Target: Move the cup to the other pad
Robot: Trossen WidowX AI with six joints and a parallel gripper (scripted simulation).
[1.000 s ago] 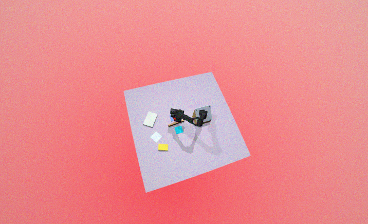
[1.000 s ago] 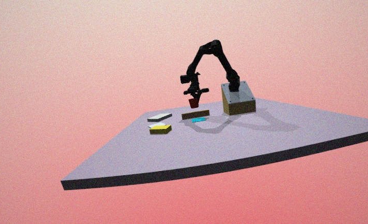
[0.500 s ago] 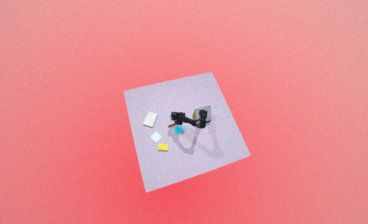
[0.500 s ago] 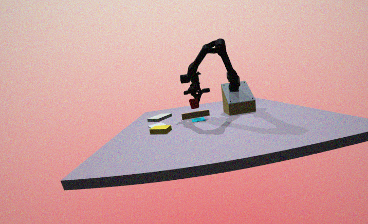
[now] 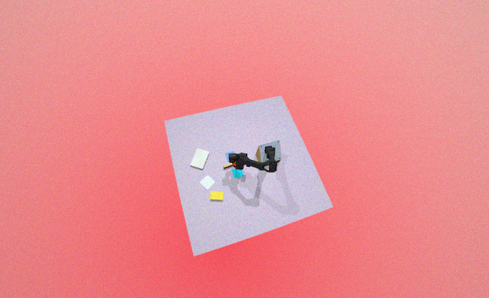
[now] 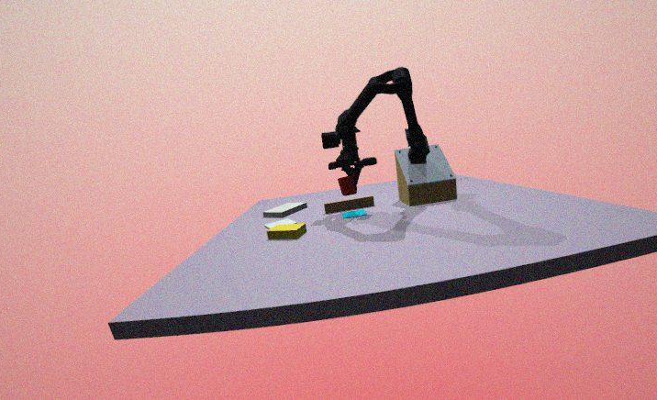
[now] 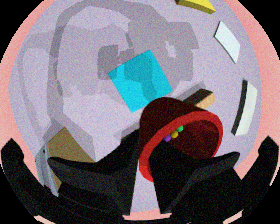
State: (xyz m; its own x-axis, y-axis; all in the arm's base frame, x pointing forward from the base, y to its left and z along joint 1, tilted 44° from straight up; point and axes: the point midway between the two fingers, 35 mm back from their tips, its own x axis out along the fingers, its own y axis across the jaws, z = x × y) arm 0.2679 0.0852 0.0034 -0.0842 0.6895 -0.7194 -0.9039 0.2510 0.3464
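The cyan pad lies 20 mm ahead of my gripper tip, 40 mm to the left of it and 120 mm below it. The rest, counted from my gripper tip: white tile: 300 mm ahead, 80 mm to the left, 100 mm below; red cup: 30 mm ahead, 20 mm to the right; light blue pad: 50 mm ahead, 130 mm to the right, 120 mm below.
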